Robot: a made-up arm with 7 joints.
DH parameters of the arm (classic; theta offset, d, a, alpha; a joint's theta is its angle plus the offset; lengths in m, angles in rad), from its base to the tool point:
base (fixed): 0 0.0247 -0.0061 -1.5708
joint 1: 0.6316 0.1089 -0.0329 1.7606
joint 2: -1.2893 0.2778 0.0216 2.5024
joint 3: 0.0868 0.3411 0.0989 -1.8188
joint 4: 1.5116 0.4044 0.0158 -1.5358
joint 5: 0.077 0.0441 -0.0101 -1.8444
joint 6: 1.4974 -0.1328 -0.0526 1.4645
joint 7: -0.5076 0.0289 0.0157 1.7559
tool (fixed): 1.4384 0.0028 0 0
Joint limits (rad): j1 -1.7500..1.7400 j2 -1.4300..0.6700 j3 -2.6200..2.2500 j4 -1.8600..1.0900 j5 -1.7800..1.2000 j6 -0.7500..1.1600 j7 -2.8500..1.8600
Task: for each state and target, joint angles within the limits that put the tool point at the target. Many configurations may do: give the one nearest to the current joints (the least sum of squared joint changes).
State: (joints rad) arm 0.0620 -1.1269 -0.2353 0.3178 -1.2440 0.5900 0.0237
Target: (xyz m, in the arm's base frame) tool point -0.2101 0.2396 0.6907
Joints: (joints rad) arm 0.1418 -0.9216 -0.3709 0.3417 -1.1945 0.6136 0.0224
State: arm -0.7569 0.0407 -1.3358 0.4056 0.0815 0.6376 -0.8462
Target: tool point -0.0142 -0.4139 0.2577
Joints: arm -0.6898 0.3227 -1.1723 0.1236 0.5543 0.7202 -0.8806
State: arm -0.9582 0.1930 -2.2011 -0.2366 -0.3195 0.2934 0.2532
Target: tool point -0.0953 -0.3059 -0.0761
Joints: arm -0.5434 -0.8241 -2.3609 -0.2569 -0.0374 0.2390 0.3758
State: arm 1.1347 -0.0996 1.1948 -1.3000 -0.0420 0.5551 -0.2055
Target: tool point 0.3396 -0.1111 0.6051
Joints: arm 0.7659 0.3024 0.6053 -1.6073 0.0815 0.6741 -0.2367
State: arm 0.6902 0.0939 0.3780 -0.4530 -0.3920 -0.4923 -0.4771
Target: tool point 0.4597 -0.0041 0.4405
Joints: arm 1.1927 0.3852 0.4639 -0.7186 -0.7230 -0.5924 -0.4908
